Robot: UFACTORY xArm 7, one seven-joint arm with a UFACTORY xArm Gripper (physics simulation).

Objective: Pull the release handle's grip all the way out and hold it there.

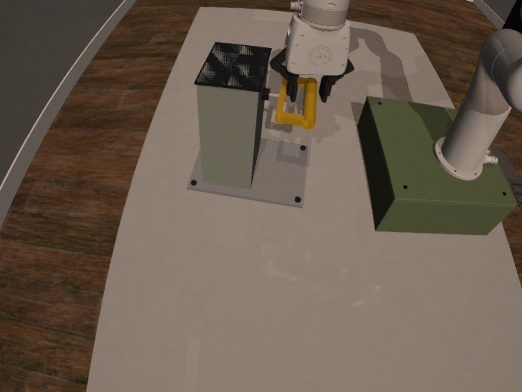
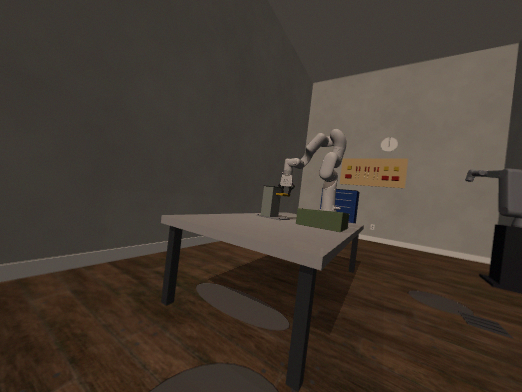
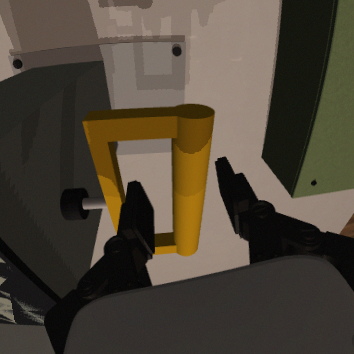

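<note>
The yellow release handle's round grip bar [image 1: 310, 107] [image 3: 190, 185] stands out to the right of the tall grey-green post [image 1: 227, 135] [image 2: 268, 201] [image 3: 40, 150]. A short thin rod [image 1: 273, 95] [image 3: 94, 203] runs from the post's black collar [image 1: 266, 94] [image 3: 75, 203] to the handle's back bar [image 3: 107, 172]. My gripper [image 1: 308, 100] [image 2: 285, 193] [image 3: 180, 184] is partly open and holds nothing. It points down over the handle, with one finger over the frame's opening and the other beyond the outer side of the grip bar. I see gaps on both sides; exact fingertip height is unclear.
The post stands on a grey base plate [image 1: 280, 175] with black bolts. A green box [image 1: 415, 150] [image 2: 320, 219] [image 3: 325, 100] carries the arm's base, to the right of the handle. Both rest on the pale table [image 1: 240, 300] [image 2: 240, 232].
</note>
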